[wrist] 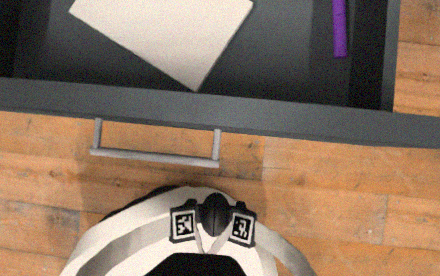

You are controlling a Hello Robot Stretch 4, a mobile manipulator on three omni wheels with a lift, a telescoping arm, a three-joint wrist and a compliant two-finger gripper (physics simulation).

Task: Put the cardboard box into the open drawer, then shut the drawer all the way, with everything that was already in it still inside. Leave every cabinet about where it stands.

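Places are measured from the robot's base along level axes (x ahead, y left, z up), in centimetres.
Pixels of known places: hand at its tool point: (215,212).
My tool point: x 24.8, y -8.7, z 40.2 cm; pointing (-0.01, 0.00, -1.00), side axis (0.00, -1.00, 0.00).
Note:
Behind a point stands the place of what it marks.
The open drawer (300,116) @[x 32.5, y -13.7, z 46.9 cm] crosses the upper part of the wrist view, with its dark front panel running from left to right. Its grey bar handle (155,156) @[x 29.2, y -3.6, z 40.9 cm] sticks out from the front over the wooden floor. My gripper (215,215) is shut with its black fingertips pressed together and nothing seen between them. It is outside the drawer, below the right end of the handle in the view and apart from it. The cardboard box does not show in this view; the far part of the drawer is out of frame.
Inside the drawer lie a white flat block (170,40) @[x 40.2, y -3.4, z 37.3 cm], with a corner near the front panel, and a purple stick (340,30) @[x 41.7, y -19.5, z 37.5 cm] near the right side wall. The wooden floor (340,200) @[x 17.8, y -36.6, z -2.7 cm] shows in front of the drawer and to its right.

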